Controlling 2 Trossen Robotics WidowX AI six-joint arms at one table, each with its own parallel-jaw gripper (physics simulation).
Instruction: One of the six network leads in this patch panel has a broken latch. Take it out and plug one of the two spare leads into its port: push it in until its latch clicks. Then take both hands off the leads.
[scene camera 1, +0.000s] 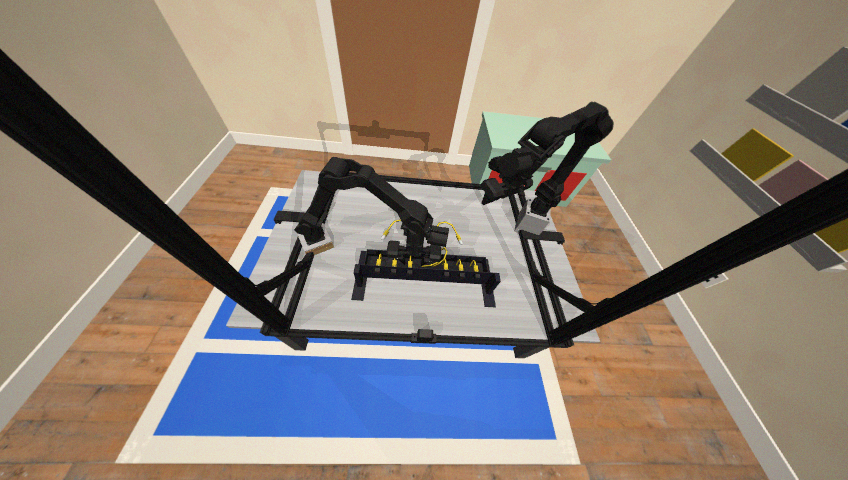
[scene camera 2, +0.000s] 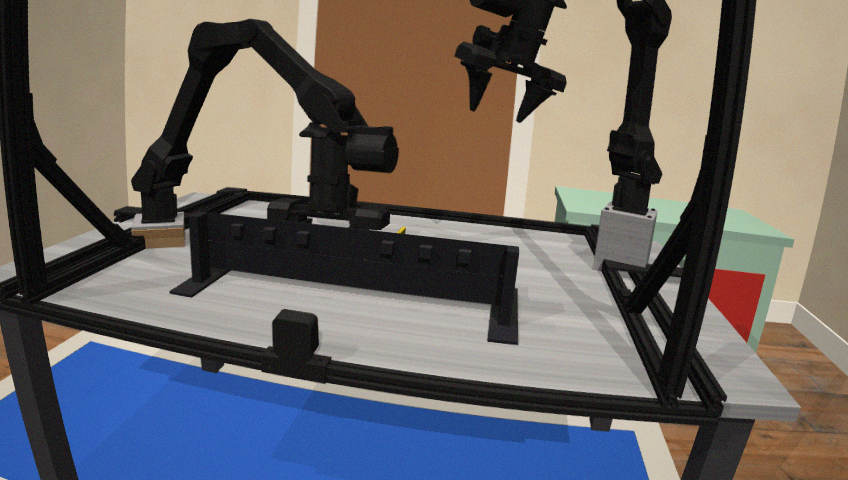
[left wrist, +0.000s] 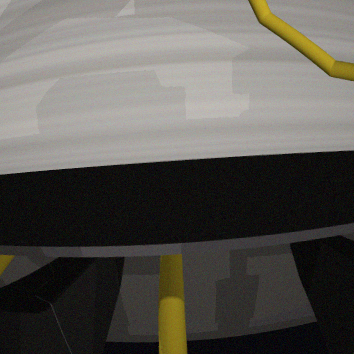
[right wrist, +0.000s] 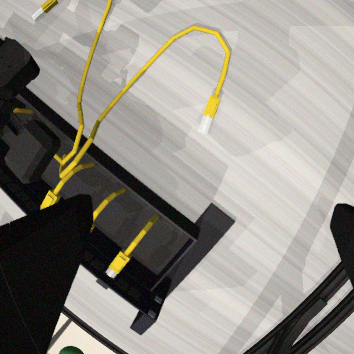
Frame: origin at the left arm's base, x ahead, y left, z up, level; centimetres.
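Seen in the pictures: left gripper, fingertip midpoint: (scene camera 1: 413, 264) (right wrist: 35, 120); right gripper, fingertip midpoint: (scene camera 2: 495, 116) (right wrist: 219, 212); left arm's base, link origin: (scene camera 1: 314, 236) (scene camera 2: 158, 218); right arm's base, link origin: (scene camera 1: 538, 209) (scene camera 2: 630, 209).
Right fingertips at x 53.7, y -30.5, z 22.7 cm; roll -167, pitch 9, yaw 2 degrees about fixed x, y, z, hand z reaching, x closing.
Observation:
Pixels of each thing's top centre, then the offset from my right fingertips to it. "spot": a spot on its surface instead. Level surfaces: height alone.
- black patch panel, top centre: (right wrist: 4, 171) (scene camera 2: 350, 223) (scene camera 1: 428, 263) dx -24.3, dy -3.0, dz -16.2 cm
- black frame, surface spot: (scene camera 2: 467, 393) spot: dx -19.6, dy -32.4, dz -27.7 cm
- grey table, surface height: dz -27.1 cm
- small black block, surface spot: (scene camera 2: 294, 333) (scene camera 1: 426, 338) spot: dx -36.4, dy -22.1, dz -23.2 cm
The black patch panel (scene camera 1: 489, 282) (scene camera 2: 351, 267) (left wrist: 175, 200) (right wrist: 154, 291) stands mid-table with six yellow leads plugged in, in two groups of three. My left gripper (scene camera 1: 414, 251) (scene camera 2: 327, 216) is down behind the panel, open, with its fingers on either side of the third lead from the left (scene camera 1: 410, 262) (left wrist: 171, 309) and not gripping it. Two spare leads lie on the table behind the panel, one on the left (scene camera 1: 388, 232) (right wrist: 46, 6) and one on the right (scene camera 1: 458, 237) (right wrist: 209, 112). My right gripper (scene camera 1: 493, 192) (scene camera 2: 499, 111) (right wrist: 219, 212) hangs high at the back right, open and empty.
A black frame (scene camera 1: 470, 339) (scene camera 2: 470, 388) rims the grey table (scene camera 1: 422, 310) (scene camera 2: 422, 333), with a small black block (scene camera 1: 423, 334) (scene camera 2: 294, 333) on its front rail. A mint cabinet (scene camera 1: 503, 133) (scene camera 2: 584, 205) stands behind the right arm's base.

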